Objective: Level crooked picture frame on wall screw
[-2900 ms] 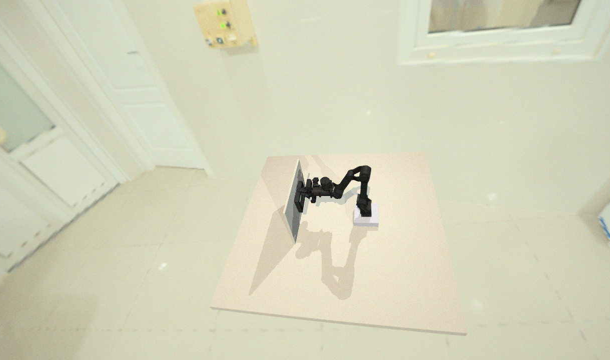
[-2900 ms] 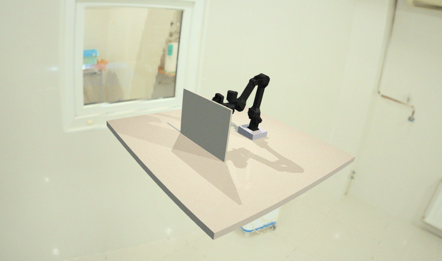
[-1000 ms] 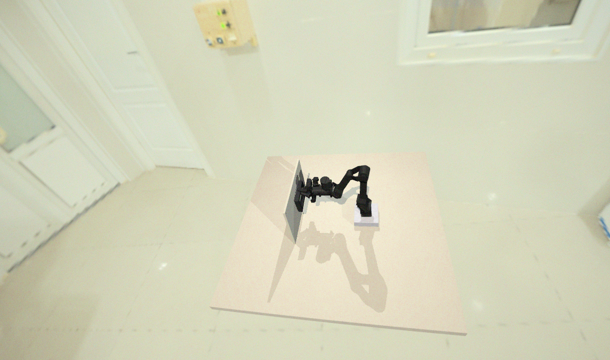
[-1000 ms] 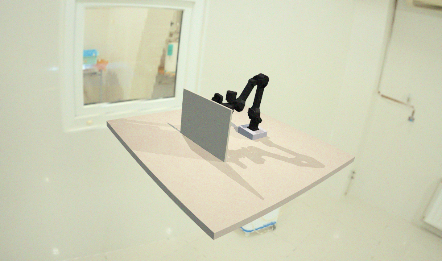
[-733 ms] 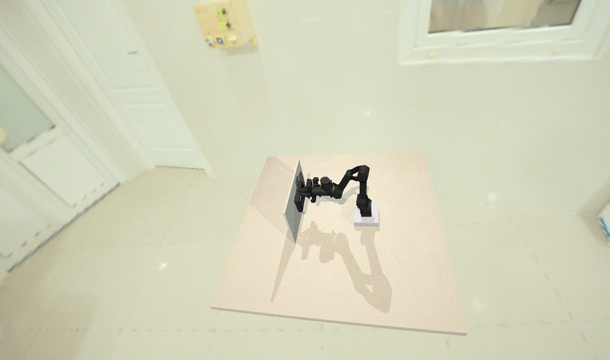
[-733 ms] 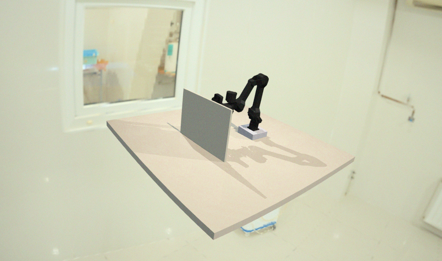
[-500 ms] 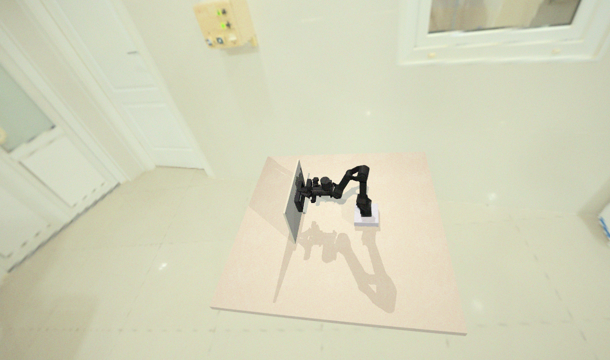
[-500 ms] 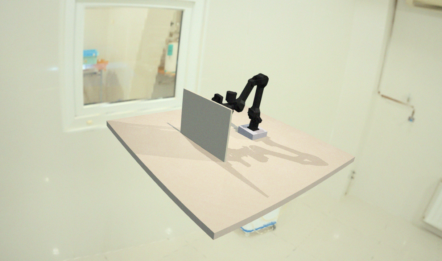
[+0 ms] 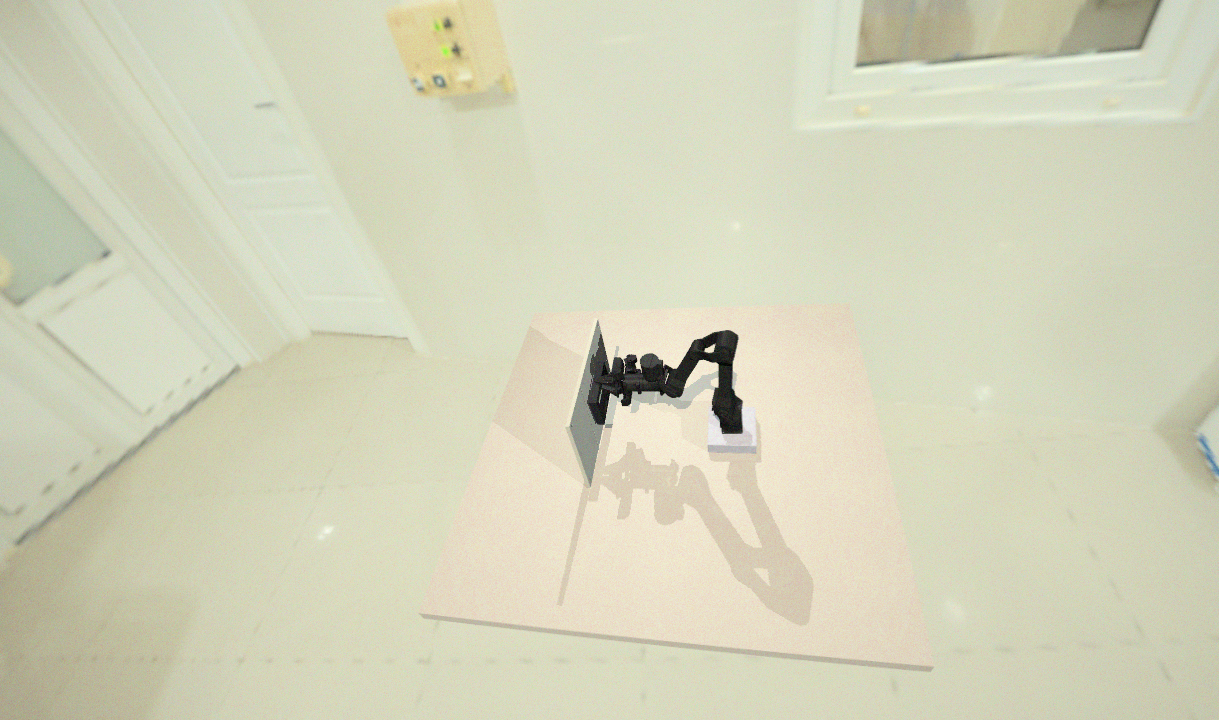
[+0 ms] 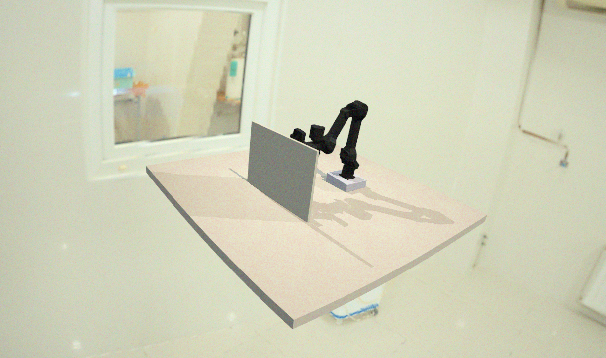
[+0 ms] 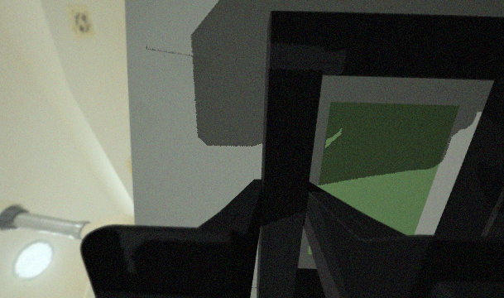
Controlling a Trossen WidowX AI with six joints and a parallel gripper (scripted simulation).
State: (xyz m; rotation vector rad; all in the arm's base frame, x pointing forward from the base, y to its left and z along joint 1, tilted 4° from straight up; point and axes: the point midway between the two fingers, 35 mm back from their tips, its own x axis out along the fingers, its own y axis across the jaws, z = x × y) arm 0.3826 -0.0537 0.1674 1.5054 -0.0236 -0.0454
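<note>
Right now my gripper tip is 50 mm above the picture frame. Round my gripper tip: wall panel 60 mm below, 20 mm to the left, 20 mm ahead.
</note>
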